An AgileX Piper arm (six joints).
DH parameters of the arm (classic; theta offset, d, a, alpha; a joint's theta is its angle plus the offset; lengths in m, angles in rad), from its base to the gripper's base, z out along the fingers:
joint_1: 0 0.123 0 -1.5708
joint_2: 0.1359 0 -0.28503 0
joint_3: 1.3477 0 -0.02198 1.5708
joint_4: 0 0.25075 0 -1.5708
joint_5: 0 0 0 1.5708
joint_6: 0 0.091 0 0
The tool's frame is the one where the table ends.
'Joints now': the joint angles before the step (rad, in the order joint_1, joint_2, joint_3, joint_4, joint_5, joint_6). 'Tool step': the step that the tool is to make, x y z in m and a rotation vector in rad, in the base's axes. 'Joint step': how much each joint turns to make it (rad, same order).
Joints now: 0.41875, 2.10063, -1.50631, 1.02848, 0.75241, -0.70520
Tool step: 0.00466, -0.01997, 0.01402, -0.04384, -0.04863, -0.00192
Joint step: -0.04092, -0.03998, 0.00078, -0.07678, 0.01181, 0.00848
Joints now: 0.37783, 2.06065, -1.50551, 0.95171, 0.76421, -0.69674
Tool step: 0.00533, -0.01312, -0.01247, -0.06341, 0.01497, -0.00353
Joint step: -0.02624, 0.01972, 0.00158, -0.07384, 0.00564, 0.02158
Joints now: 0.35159, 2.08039, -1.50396, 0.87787, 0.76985, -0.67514
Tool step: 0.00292, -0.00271, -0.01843, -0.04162, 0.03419, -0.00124
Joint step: -0.00404, 0.03893, -0.00170, -0.03980, -0.00224, 0.02018
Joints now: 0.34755, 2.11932, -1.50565, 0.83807, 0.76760, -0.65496
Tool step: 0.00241, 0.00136, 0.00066, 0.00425, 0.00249, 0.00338
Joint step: 0.00001, 0.00900, -0.01816, -0.00148, 0.01070, 0.00558
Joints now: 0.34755, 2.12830, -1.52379, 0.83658, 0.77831, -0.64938
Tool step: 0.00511, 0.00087, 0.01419, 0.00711, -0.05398, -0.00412
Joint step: 0.00008, -0.01425, -0.02987, -0.00782, -0.01294, -0.00067
